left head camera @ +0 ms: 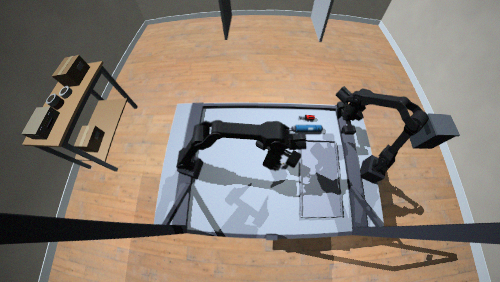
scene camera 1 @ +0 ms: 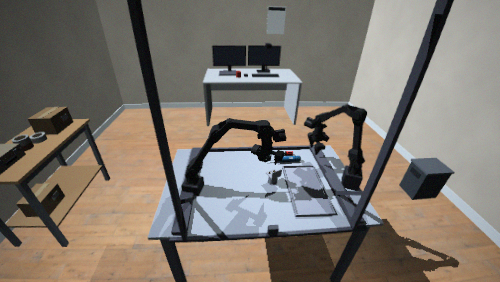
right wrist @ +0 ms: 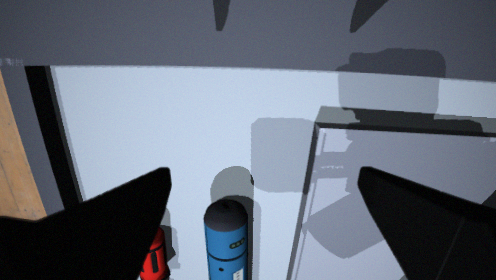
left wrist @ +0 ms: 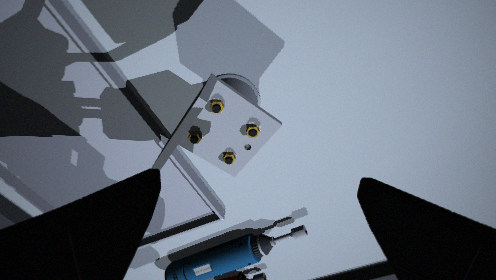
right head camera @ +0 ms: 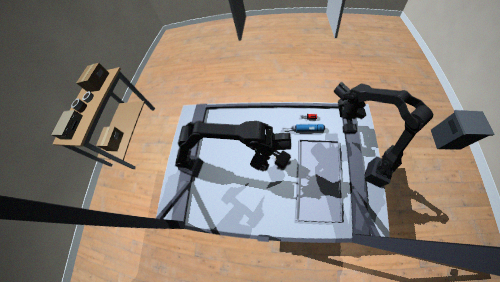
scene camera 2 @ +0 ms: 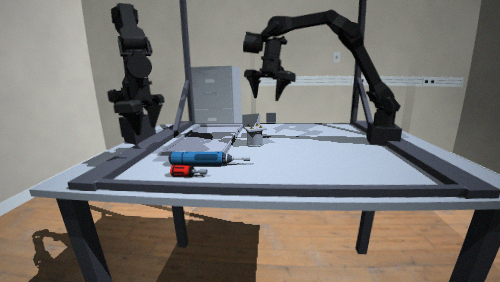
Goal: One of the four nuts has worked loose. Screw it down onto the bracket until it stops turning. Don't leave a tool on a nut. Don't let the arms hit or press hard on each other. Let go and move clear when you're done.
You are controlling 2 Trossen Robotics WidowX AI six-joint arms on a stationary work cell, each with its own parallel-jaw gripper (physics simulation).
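Places are measured from the left arm's base along level axes (x ahead, y left, z up), in millimetres.
Pixels of known places: left gripper, between the fingertips: (scene camera 1: pixel 268 162) (left wrist: pixel 261 182) (right head camera: pixel 271 155) (scene camera 2: pixel 265 99); right gripper, between the fingertips: (left head camera: pixel 339 125) (scene camera 1: pixel 313 151) (right wrist: pixel 266 176) (right head camera: pixel 342 124) (scene camera 2: pixel 146 131); left arm's base, origin of its link: (left head camera: pixel 188 164) (scene camera 1: pixel 192 180) (right head camera: pixel 188 163) (scene camera 2: pixel 384 125); right arm's base, origin of its link: (left head camera: pixel 378 166) (scene camera 1: pixel 354 171) (right head camera: pixel 383 169).
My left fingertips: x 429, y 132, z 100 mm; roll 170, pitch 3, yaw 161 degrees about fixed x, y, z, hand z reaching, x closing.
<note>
For each thing: its middle in the pictures, then the offset to it from my left fingertips.
- bracket, middle of its body: (left wrist: pixel 221 143) (scene camera 2: pixel 254 122) (scene camera 1: pixel 273 171) 82 mm down, 37 mm ahead, 21 mm left
- blue power driver, middle of its body: (left wrist: pixel 231 255) (scene camera 2: pixel 209 158) (right head camera: pixel 303 127) (left head camera: pixel 302 128) (scene camera 1: pixel 284 159) 146 mm down, 105 mm ahead, 249 mm left
- short red driver, middle of its body: (right wrist: pixel 153 268) (scene camera 2: pixel 189 171) (left head camera: pixel 306 117) 151 mm down, 119 mm ahead, 334 mm left
The bracket (scene camera 1: pixel 272 176) (scene camera 2: pixel 254 137) (left wrist: pixel 224 129) stands upright on the table. Its top plate carries four yellow nuts on dark studs: an upper nut (left wrist: pixel 216 106), a right nut (left wrist: pixel 252 131), a lower nut (left wrist: pixel 229 158) and a left nut (left wrist: pixel 194 137). I cannot tell which is loose. A blue power driver (left head camera: pixel 307 128) (scene camera 2: pixel 197 158) (left wrist: pixel 220 257) (right wrist: pixel 226 250) lies on the table beside a short red driver (left head camera: pixel 310 117) (scene camera 2: pixel 181 171) (right wrist: pixel 156 255). My left gripper (scene camera 2: pixel 267 99) (left wrist: pixel 261 182) is open, high above the bracket. My right gripper (scene camera 2: pixel 145 135) (right wrist: pixel 266 176) is open, above the frame beam near the drivers' rear ends.
A shallow rectangular tray (right head camera: pixel 320 221) lies right of the bracket in the head views. Dark frame beams (scene camera 2: pixel 280 190) edge the work area, with upright posts (scene camera 1: pixel 155 115) rising from it. The left arm hides the bracket in both head views.
</note>
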